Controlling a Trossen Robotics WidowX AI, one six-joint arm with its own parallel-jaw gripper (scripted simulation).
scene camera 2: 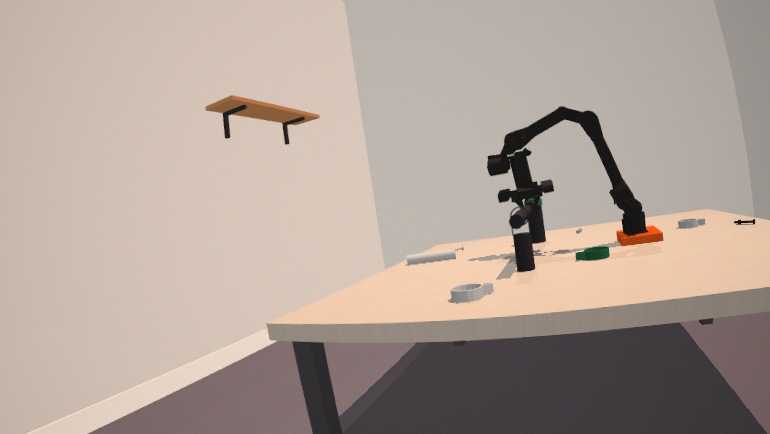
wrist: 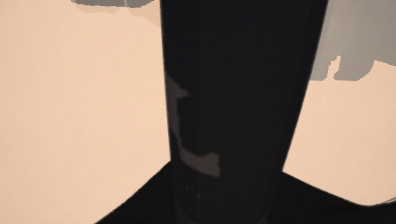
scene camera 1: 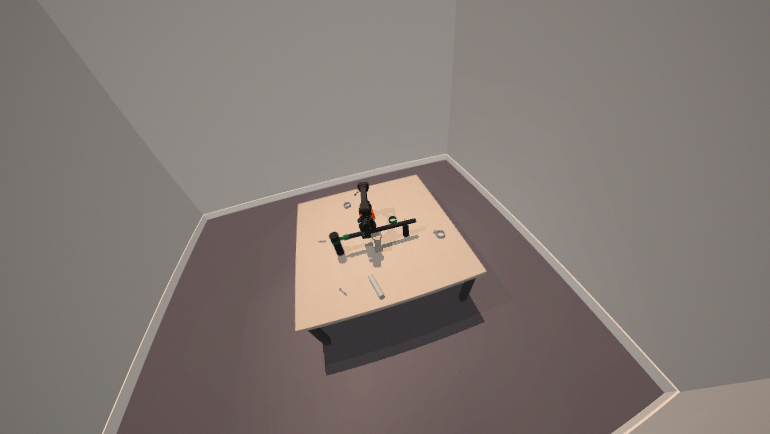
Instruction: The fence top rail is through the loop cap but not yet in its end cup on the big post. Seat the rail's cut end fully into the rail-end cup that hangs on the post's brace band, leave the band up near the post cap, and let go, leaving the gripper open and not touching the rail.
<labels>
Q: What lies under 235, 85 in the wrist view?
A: A black top rail.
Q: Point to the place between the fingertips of my gripper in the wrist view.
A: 211, 166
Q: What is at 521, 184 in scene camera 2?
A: My gripper.
</labels>
